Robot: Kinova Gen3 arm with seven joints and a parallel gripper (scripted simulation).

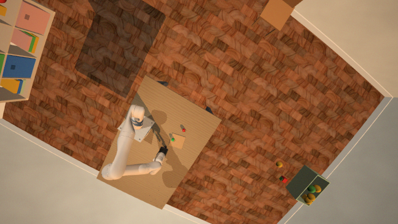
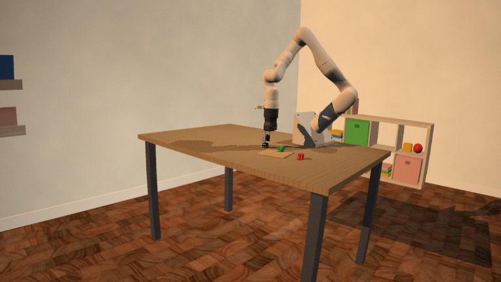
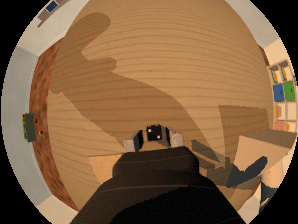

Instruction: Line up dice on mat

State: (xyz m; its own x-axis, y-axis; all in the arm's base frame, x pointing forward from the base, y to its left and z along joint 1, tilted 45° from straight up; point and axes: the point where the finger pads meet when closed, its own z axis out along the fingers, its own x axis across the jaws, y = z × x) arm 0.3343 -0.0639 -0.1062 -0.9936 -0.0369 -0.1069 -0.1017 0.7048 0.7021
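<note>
The black die lies 4 cm below my hand. From my hand the other things lie so: red die (7 cm ahead, 27 cm to the left, 4 cm below); green die (3 cm ahead, 12 cm to the left, 3 cm below); tan mat (7 cm ahead, 12 cm to the left, 5 cm below).
</note>
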